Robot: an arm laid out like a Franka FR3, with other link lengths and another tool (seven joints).
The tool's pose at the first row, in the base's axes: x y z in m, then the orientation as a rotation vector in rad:
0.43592, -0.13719, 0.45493, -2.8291, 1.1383, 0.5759
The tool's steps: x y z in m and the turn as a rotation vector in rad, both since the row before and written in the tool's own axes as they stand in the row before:
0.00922, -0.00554, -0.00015, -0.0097, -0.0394, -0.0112
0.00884, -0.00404, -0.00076, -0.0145, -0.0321, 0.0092
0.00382, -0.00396, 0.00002, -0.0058, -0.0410, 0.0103
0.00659, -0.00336, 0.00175, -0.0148, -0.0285, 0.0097
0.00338, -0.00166, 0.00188, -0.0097, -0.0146, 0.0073
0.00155, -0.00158, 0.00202, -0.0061, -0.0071, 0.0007
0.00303, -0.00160, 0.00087, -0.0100, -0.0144, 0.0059
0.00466, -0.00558, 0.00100, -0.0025, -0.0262, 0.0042
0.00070, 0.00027, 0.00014, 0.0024, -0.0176, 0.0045
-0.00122, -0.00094, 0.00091, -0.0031, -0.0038, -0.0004
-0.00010, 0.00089, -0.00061, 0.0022, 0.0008, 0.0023
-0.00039, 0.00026, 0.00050, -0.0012, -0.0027, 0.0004
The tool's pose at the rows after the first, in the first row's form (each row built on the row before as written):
0.44582, -0.13927, 0.45126, -2.8170, 1.1156, 0.6352
0.45458, -0.14214, 0.44808, -2.8048, 1.1239, 0.6895
0.45965, -0.14169, 0.44598, -2.7781, 1.1322, 0.7487
0.46522, -0.14310, 0.44101, -2.7666, 1.1407, 0.7982
0.46751, -0.14364, 0.43752, -2.7613, 1.1482, 0.8255
0.46855, -0.14303, 0.43478, -2.7607, 1.1475, 0.8396
0.47097, -0.14363, 0.43227, -2.7559, 1.1529, 0.8667
0.47686, -0.14237, 0.42807, -2.7365, 1.1546, 0.9025
0.47700, -0.14298, 0.42763, -2.7195, 1.1586, 0.9232
0.47651, -0.14128, 0.42737, -2.7191, 1.1569, 0.9305
0.47617, -0.14202, 0.42809, -2.7173, 1.1607, 0.9279
0.47553, -0.14182, 0.42794, -2.7160, 1.1607, 0.9323

